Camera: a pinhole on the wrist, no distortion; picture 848 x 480 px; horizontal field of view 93.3 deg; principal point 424.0 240.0 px. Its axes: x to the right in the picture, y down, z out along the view. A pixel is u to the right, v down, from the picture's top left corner.
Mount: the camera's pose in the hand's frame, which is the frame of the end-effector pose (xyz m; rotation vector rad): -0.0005 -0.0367 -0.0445 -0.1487 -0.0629 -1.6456
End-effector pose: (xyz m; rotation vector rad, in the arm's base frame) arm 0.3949 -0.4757 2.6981 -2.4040 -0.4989 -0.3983
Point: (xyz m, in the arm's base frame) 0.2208 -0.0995 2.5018
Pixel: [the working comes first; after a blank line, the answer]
In the camera's frame: 0.2706 -0.1397 0.3676

718.6 87.9
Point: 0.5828 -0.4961 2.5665
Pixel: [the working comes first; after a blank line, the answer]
In the camera's frame: -0.1890 0.0837 0.1904

26.7 415.9
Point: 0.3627 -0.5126 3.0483
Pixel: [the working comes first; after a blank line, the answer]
In the camera's frame: 0.0944 0.1254 -0.2554

behind the camera
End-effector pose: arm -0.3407 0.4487 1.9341 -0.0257 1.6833 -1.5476
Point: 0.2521 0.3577 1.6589
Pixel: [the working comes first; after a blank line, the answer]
In the camera's frame: -0.4606 -0.2550 0.4820

41.5 28.3
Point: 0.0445 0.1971 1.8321
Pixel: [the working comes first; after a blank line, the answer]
In the camera's frame: -0.1829 -0.1074 0.4827

272.4 150.9
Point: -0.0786 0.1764 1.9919
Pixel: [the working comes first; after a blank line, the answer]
In the camera's frame: 0.0088 -0.0846 0.4207

432.4 159.5
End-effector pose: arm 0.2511 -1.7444 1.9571 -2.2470 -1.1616 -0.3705
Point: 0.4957 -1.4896 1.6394
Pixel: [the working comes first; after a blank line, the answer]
In the camera's frame: -0.1837 0.1138 0.4826

271.7 334.4
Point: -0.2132 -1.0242 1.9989
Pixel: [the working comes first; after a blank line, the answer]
In the camera's frame: 0.7206 0.2521 0.3749

outside the picture
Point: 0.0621 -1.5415 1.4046
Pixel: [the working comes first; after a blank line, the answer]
In the camera's frame: 0.1079 -0.2730 0.5883

497.4 54.3
